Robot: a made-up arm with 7 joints.
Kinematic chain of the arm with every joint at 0, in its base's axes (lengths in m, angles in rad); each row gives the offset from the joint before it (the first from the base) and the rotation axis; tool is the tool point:
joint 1: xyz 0 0 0 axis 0 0.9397 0.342
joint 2: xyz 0 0 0 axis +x
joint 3: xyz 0 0 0 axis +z
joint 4: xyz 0.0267 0 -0.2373 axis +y
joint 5: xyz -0.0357 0 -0.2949 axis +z
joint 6: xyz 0 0 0 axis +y
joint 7: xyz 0 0 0 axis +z
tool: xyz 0 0 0
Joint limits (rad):
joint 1: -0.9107..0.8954
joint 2: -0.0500..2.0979
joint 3: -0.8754..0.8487
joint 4: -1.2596..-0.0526
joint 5: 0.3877..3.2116
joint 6: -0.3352..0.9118
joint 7: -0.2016..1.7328
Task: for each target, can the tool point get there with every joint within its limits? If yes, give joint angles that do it. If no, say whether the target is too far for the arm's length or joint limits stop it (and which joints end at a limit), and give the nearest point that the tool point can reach.
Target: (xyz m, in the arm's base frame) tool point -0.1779 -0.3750 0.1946
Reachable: no: joint limits stop it (at a limit: joint 1, joint 2, joint 3, joint 4) | nearest point 0.3098 -0.3291 -0.1198 | short by 0.582 m
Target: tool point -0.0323 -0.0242 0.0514
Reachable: no: joint limits stop it (at a limit: joint 1, joint 2, joint 3, joint 4) | nearest point -0.1034 0.1851 0.4168 | short by 0.427 m
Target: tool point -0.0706 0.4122 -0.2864
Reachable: yes | joints 0.6129 1.3331 -0.7096 -0.8968 1.6393 0.0321 1.4602
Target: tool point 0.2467 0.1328 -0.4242
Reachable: yes | joints -0.0456 0.1996 0.2075 -0.8798 2.2341 0.7667 1.0759
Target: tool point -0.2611 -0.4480 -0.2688
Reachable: no: too far | nearest point -0.1753 -0.2062 -0.4290 | short by 0.302 m
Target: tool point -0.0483 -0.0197 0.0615
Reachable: no: joint limits stop it (at a limit: joint 1, joint 2, joint 3, joint 4) | nearest point -0.1034 0.1851 0.4168 | short by 0.414 m
